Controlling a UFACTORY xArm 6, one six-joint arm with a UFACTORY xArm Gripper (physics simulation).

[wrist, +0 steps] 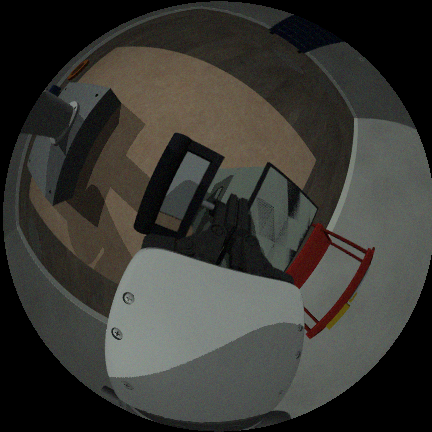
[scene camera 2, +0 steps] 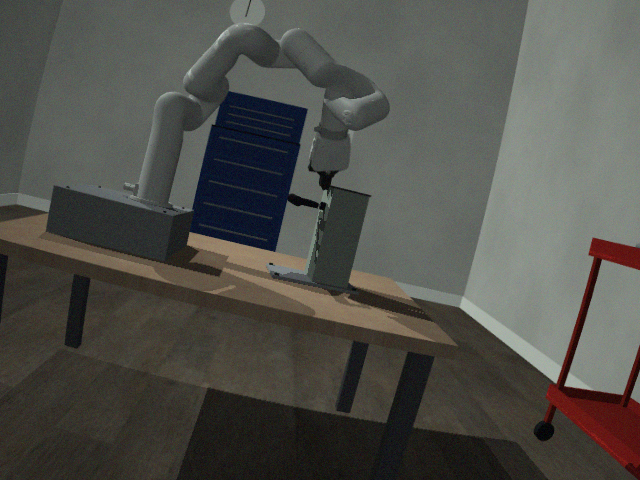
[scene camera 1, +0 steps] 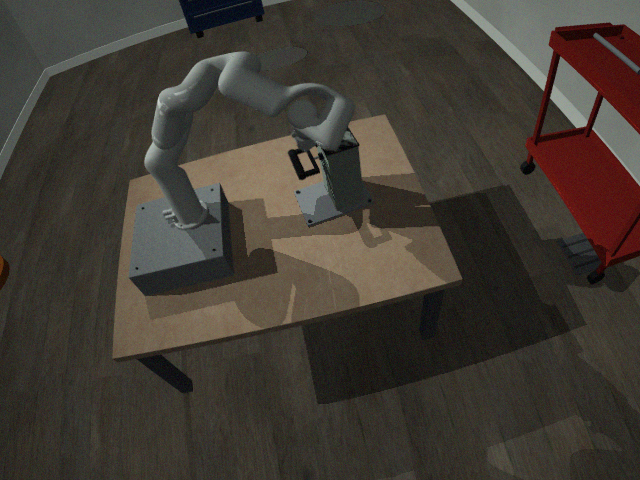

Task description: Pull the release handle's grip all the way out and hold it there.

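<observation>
There is a grey base plate (scene camera 1: 316, 205) here, and I see the plate in the wrist view (wrist: 191, 169) and in scene camera 2 (scene camera 2: 279, 272) too. As for my gripper (scene camera 2: 324, 187), I can see it as well, and it also appears in the wrist view (wrist: 232, 207).
</observation>
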